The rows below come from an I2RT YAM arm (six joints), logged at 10 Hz.
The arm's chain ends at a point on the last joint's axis. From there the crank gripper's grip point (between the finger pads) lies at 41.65 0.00 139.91 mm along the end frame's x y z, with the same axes.
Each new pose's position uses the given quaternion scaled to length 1; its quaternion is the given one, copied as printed.
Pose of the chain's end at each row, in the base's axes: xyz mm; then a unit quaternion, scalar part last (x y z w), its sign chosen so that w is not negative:
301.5, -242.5, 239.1, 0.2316, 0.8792, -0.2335, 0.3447
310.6, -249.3, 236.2, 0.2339, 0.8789, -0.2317, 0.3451
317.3, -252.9, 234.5, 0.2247, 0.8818, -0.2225, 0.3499
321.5, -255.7, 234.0, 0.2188, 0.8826, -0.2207, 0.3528
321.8, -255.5, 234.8, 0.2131, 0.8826, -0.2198, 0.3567
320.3, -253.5, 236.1, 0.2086, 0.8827, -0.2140, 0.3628
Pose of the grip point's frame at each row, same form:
343.9, -312.0, 117.9, 0.2316, 0.8792, -0.2335, 0.3447
353.1, -318.4, 114.9, 0.2339, 0.8789, -0.2317, 0.3451
362.4, -319.8, 112.8, 0.2247, 0.8818, -0.2225, 0.3499
367.8, -322.2, 112.6, 0.2188, 0.8826, -0.2207, 0.3528
369.5, -321.9, 113.9, 0.2131, 0.8826, -0.2198, 0.3567
370.3, -318.7, 115.4, 0.2086, 0.8827, -0.2140, 0.3628

